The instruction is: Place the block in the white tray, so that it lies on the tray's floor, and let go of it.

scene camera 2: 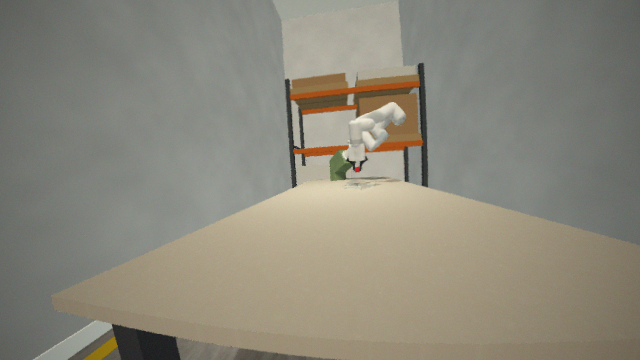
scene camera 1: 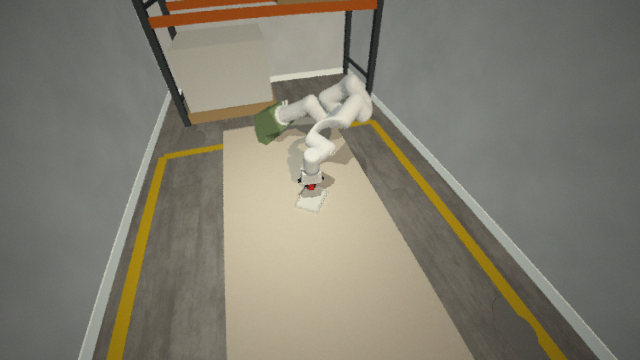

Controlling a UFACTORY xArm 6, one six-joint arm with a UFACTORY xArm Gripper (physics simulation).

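Seen in the pictures: gripper, fingertip midpoint: (scene camera 2: 357, 170) (scene camera 1: 310, 185); arm's base, origin of the base link: (scene camera 2: 347, 156) (scene camera 1: 282, 115).
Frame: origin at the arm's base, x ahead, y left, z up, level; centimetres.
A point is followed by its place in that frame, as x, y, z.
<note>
A small red block (scene camera 1: 311, 187) @(53.7, 17.5, -10.9) (scene camera 2: 357, 169) @(53.7, 17.5, -11.4) is held between the gripper's fingertips. My gripper (scene camera 1: 311, 186) @(51.4, 17.1, -12.1) (scene camera 2: 357, 168) @(51.4, 17.1, -12.1) points down and is shut on the red block. In the scene camera 2 view the block hangs above the table, apart from the tray. The white tray (scene camera 1: 311, 202) @(53.7, 17.0, -22.8) (scene camera 2: 359, 186) @(61.3, 19.4, -21.1) lies flat on the table. In the scene camera 1 view the block shows near the tray's far edge, with a shadow falling on the tray's far part. Whether the block is fully over the tray's floor is hard to tell.
The long beige table (scene camera 1: 300, 280) @(96.9, 11.8, -23.1) (scene camera 2: 350, 260) @(136.8, 29.4, -23.0) carries the tray. A dark green block-shaped pedestal (scene camera 1: 266, 125) @(1.8, -10.9, -5.7) (scene camera 2: 338, 167) @(3.2, -8.7, -10.0) stands at the arm's base. Behind is a rack with orange beams (scene camera 1: 265, 12) (scene camera 2: 385, 87), holding boxes. Grey walls stand on both sides.
</note>
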